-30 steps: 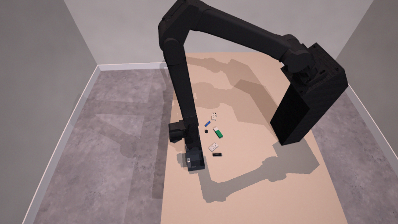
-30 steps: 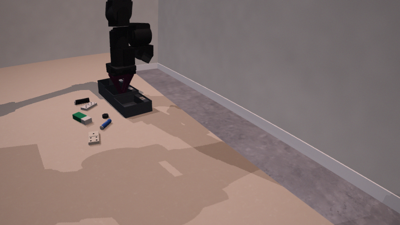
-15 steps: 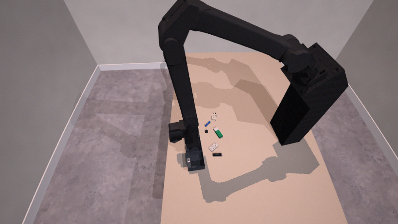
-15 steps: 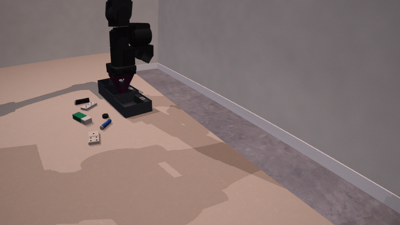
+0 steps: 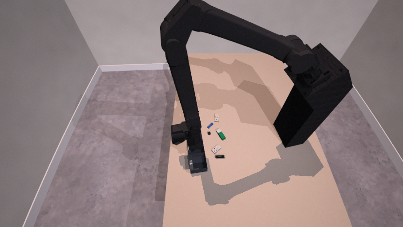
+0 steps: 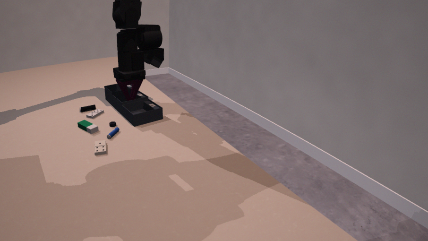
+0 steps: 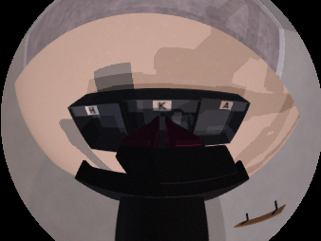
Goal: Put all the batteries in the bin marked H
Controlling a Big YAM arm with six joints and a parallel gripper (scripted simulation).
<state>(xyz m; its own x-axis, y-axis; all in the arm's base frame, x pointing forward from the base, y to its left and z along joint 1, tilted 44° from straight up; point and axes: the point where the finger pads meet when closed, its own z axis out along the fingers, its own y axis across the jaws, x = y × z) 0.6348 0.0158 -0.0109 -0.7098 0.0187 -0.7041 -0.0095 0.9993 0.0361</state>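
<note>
Now: the three joined black bins right at my hand. Also, from my hand: black button cell 9 cm behind, 9 cm to the right, 2 cm below; then green-and-white eraser 15 cm behind, 8 cm to the right, 2 cm below; then black battery 12 cm behind, 6 cm to the left, 2 cm below.
</note>
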